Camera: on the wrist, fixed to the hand. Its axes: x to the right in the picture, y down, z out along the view.
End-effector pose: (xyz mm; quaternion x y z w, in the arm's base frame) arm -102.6 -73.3 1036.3 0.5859 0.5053 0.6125 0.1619
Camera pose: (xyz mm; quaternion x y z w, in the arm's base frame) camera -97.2 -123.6 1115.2 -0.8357 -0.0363 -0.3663 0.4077
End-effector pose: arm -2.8 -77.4 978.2 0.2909 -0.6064 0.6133 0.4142
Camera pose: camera -75.0 -38.2 933.1 0.0968 0.5164 -0.8060 0.2727
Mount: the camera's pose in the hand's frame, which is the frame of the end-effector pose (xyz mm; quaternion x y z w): 2.5 87.9 -32.4 0.2113 -0.0854 0.7100 0.6663
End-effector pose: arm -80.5 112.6 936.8 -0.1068 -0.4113 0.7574 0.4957
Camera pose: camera -121.5 116.5 852.6 0.1938 0.0805 -0.9527 0.2200
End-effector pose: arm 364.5 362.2 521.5 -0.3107 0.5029 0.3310 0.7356
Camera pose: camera 277.6 388.7 498.5 0.3337 0.5628 0.6631 0.3637
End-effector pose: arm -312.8 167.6 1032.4 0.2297 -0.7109 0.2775 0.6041
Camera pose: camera -347.7 254.5 1028.3 -0.2003 -0.6297 0.7444 0.0962
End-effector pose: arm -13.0 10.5 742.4 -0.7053 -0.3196 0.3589 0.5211
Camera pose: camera 22.3 -26.0 663.6 -0.5561 0.3192 0.7369 0.2141
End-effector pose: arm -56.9 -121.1 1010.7 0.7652 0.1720 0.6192 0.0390
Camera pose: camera -68.7 -207.7 1044.5 -0.6931 0.3012 -0.3386 0.5606
